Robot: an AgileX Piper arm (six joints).
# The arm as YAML. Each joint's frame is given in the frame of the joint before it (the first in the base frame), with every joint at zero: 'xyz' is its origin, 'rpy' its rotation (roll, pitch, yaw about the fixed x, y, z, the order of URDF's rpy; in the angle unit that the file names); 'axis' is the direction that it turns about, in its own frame. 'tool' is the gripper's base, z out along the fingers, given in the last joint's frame.
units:
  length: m
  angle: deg
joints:
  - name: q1
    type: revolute
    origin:
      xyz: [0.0, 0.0, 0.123]
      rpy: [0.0, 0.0, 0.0]
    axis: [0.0, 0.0, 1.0]
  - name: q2
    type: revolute
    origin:
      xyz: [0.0, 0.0, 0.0]
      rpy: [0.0, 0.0, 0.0]
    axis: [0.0, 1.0, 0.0]
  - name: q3
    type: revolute
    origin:
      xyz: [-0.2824, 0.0, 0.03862]
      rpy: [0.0, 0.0, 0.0]
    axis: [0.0, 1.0, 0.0]
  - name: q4
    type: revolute
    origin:
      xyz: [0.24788, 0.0, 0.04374]
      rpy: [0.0, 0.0, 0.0]
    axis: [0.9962, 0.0, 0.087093]
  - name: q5
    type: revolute
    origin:
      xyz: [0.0, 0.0, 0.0]
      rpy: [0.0, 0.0, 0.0]
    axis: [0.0, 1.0, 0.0]
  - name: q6
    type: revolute
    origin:
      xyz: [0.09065, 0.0, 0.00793]
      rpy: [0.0, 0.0, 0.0]
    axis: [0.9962, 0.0, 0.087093]
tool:
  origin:
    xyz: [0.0, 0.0, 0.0]
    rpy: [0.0, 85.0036, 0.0]
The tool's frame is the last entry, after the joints.
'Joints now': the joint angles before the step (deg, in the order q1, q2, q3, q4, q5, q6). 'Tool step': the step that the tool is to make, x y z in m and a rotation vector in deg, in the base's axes. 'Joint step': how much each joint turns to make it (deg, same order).
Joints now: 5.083 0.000 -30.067 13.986 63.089 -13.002
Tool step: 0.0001 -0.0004 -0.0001 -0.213 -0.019 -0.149
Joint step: 0.032 -0.002 0.007 -0.290 -0.011 0.026
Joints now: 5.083 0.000 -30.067 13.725 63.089 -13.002
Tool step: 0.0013 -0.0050 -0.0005 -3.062 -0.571 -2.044
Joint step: 0.024 0.007 0.006 -3.649 -0.285 -0.169
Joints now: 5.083 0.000 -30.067 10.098 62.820 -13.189
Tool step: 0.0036 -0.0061 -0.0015 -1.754 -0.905 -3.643
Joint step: -0.019 -0.003 0.649 -4.487 -1.644 1.957
